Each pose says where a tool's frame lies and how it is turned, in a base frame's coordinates. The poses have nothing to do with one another.
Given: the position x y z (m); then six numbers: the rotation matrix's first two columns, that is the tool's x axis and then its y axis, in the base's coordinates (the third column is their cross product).
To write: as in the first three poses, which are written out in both.
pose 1, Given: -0.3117, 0.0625, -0.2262, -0.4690, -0.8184, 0.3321, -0.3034, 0.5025, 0.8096
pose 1, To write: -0.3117, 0.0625, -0.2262; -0.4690, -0.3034, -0.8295; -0.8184, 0.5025, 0.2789; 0.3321, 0.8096, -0.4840
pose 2, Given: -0.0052, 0.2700, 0.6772, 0.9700, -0.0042, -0.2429, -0.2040, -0.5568, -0.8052
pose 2, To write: -0.0052, 0.2700, 0.6772; 0.9700, -0.2040, -0.1319; -0.0042, -0.5568, 0.8306; -0.2429, -0.8052, -0.5410
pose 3, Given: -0.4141, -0.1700, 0.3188, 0.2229, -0.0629, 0.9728, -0.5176, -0.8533, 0.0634
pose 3, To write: -0.4141, -0.1700, 0.3188; 0.2229, -0.5176, 0.8261; -0.0629, -0.8533, -0.5177; 0.9728, 0.0634, -0.2228
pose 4, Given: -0.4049, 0.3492, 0.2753, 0.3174, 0.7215, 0.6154, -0.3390, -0.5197, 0.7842
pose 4, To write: -0.4049, 0.3492, 0.2753; 0.3174, -0.3390, 0.8856; 0.7215, -0.5197, -0.4575; 0.6154, 0.7842, 0.0796
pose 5, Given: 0.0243, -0.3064, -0.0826, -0.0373, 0.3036, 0.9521, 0.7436, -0.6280, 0.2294
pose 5, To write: 0.0243, -0.3064, -0.0826; -0.0373, 0.7436, 0.6676; 0.3036, -0.6280, 0.7165; 0.9521, 0.2294, -0.2023
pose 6, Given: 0.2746, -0.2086, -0.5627, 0.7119, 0.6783, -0.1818, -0.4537, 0.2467, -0.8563
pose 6, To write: 0.2746, -0.2086, -0.5627; 0.7119, -0.4537, -0.5360; 0.6783, 0.2467, 0.6921; -0.1818, -0.8563, 0.4834
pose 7, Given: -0.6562, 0.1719, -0.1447, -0.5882, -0.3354, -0.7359, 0.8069, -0.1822, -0.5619
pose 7, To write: -0.6562, 0.1719, -0.1447; -0.5882, 0.8069, 0.0544; -0.3354, -0.1822, -0.9243; -0.7359, -0.5619, 0.3778
